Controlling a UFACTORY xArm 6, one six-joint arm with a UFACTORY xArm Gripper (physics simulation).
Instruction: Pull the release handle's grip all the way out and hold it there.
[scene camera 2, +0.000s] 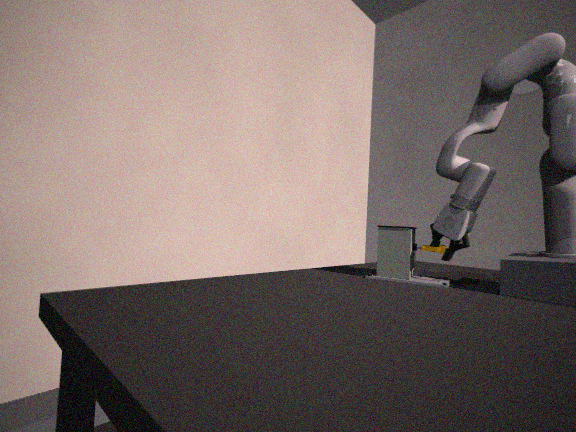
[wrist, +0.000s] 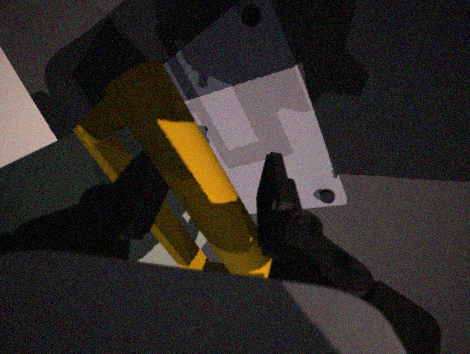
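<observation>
The release handle's yellow grip (scene camera 2: 429, 248) (wrist: 207, 175) sticks out sideways from the upright grey-green housing (scene camera 2: 395, 252) (wrist: 35, 185), with a short dark stem between them in the scene view. My gripper (scene camera 2: 440, 251) (wrist: 216, 168) is shut on the grip's thick outer bar. In the wrist view the left finger reaches through the loop of the grip and the right finger lies along the bar's outer side. The inner end of the stem is hidden.
The housing stands on a pale base plate (scene camera 2: 435, 282) (wrist: 317, 162) with holes near its corners, on the dark table (scene camera 2: 300, 340). The robot's grey pedestal (scene camera 2: 535, 280) stands to the right. A pale wall rises behind the table at the left.
</observation>
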